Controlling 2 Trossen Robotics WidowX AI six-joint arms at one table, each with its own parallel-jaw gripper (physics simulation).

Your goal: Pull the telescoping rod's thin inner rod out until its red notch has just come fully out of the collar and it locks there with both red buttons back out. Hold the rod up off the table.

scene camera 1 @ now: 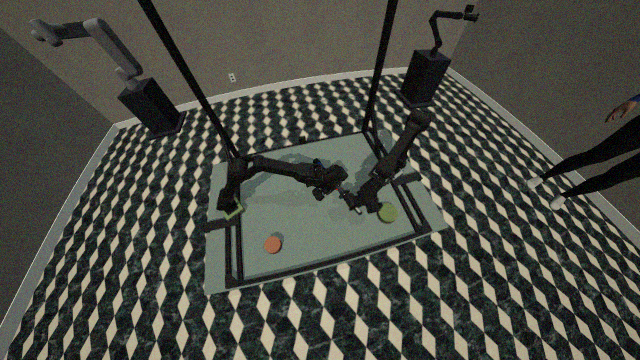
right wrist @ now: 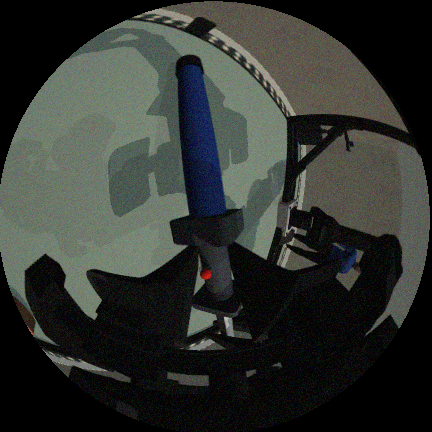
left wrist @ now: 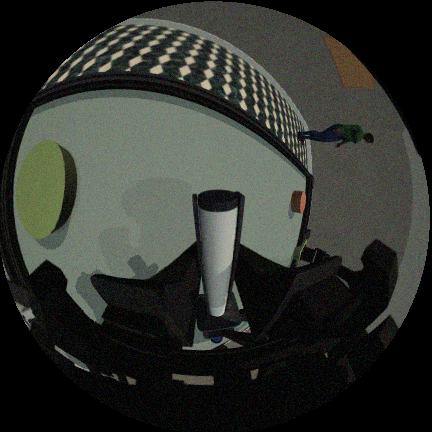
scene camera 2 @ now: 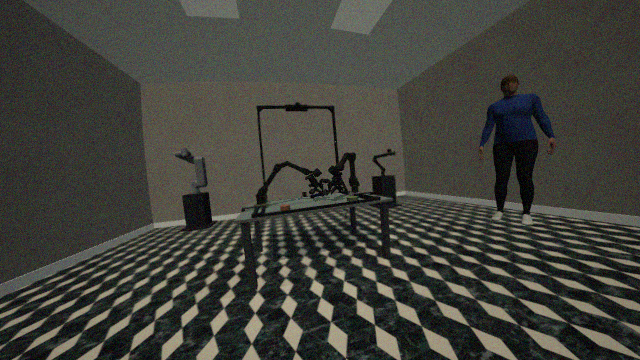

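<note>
The telescoping rod is held above the table by both grippers. Its blue outer tube [right wrist: 200,140] [scene camera 1: 317,162] runs to a black-capped end. Its dark grey block [right wrist: 207,227] is just beyond my right fingertips. A red button [right wrist: 205,274] stands out on the grey section between the fingers. My right gripper [right wrist: 212,246] [scene camera 1: 331,185] is shut on this grey section. My left gripper [left wrist: 213,244] [scene camera 1: 353,202] is shut on the pale thin inner rod [left wrist: 217,250] [scene camera 1: 358,210], near its black-capped end. A red spot shows between the grippers in scene camera 1; notch or button, I cannot tell. The collar's mouth is hidden.
A green disc [scene camera 1: 387,213] [left wrist: 40,190] lies beside my left gripper. An orange disc [scene camera 1: 272,244] [scene camera 2: 285,207] [left wrist: 298,201] lies near the table's front edge. A yellow-green bracket [scene camera 1: 234,215] is at the left edge of the table in scene camera 1. Black frame posts rise behind.
</note>
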